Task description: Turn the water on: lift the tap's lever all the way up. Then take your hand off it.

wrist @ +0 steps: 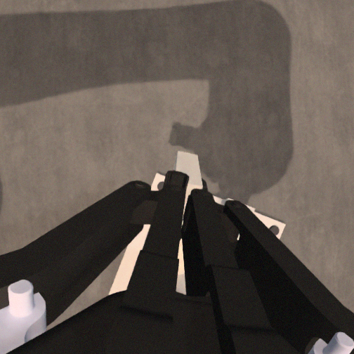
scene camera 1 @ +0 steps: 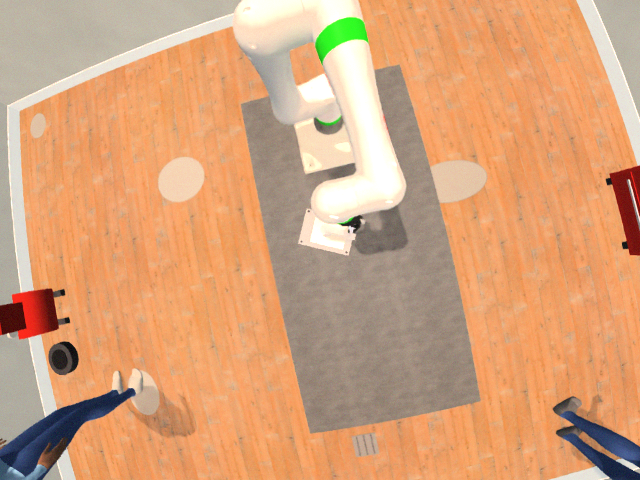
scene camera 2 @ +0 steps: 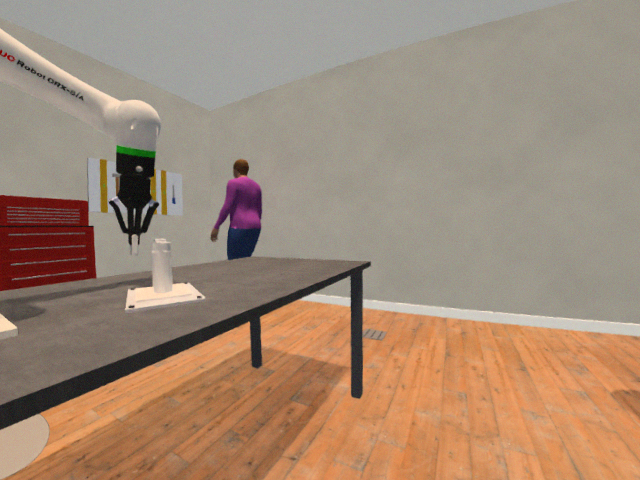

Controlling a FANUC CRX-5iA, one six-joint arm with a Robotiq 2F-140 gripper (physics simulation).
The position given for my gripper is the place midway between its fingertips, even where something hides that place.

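My gripper (scene camera 2: 134,254), a white tap (scene camera 2: 163,288). Also my gripper (wrist: 183,168). Again the white tap (scene camera 1: 334,235).
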